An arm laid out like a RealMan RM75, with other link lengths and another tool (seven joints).
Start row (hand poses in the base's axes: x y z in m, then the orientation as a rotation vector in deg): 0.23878, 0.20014, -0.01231, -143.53, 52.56, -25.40
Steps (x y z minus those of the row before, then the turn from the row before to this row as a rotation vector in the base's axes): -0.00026, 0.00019, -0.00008, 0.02, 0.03, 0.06; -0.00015, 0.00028, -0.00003, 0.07, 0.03, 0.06; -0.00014, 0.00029, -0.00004, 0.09, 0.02, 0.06; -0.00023, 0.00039, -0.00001, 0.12, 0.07, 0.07; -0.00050, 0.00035, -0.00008, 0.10, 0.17, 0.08; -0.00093, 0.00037, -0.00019, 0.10, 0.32, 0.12; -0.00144, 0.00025, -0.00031, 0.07, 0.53, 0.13; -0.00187, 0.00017, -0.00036, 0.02, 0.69, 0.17; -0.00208, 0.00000, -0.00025, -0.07, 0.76, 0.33; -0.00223, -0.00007, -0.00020, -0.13, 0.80, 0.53; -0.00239, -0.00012, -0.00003, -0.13, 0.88, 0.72; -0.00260, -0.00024, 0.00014, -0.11, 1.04, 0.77; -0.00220, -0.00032, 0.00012, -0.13, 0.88, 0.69; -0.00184, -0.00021, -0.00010, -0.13, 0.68, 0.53; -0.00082, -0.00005, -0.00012, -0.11, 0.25, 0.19; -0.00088, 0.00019, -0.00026, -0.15, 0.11, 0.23; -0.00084, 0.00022, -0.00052, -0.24, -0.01, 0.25
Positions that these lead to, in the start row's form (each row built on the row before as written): 0.23852, 0.20033, -0.01239, -143.55, 52.49, -25.33; 0.23837, 0.20061, -0.01242, -143.52, 52.42, -25.23; 0.23823, 0.20090, -0.01246, -143.47, 52.35, -25.14; 0.23800, 0.20129, -0.01247, -143.42, 52.29, -24.97; 0.23750, 0.20164, -0.01255, -143.43, 52.25, -24.68; 0.23657, 0.20201, -0.01274, -143.52, 52.22, -24.20; 0.23513, 0.20226, -0.01305, -143.73, 52.25, -23.47; 0.23326, 0.20243, -0.01341, -144.06, 52.29, -22.56; 0.23118, 0.20243, -0.01366, -144.56, 52.15, -21.56; 0.22895, 0.20236, -0.01386, -145.19, 51.77, -20.48; 0.22656, 0.20224, -0.01389, -145.92, 51.17, -19.24; 0.22396, 0.20200, -0.01375, -146.70, 50.55, -17.77; 0.22176, 0.20168, -0.01363, -147.39, 49.97, -16.53; 0.21992, 0.20147, -0.01373, -147.94, 49.53, -15.58; 0.21910, 0.20142, -0.01385, -148.20, 49.38, -15.26; 0.21822, 0.20161, -0.01411, -148.46, 49.13, -15.13; 0.21738, 0.20183, -0.01463, -148.77, 48.82, -15.19
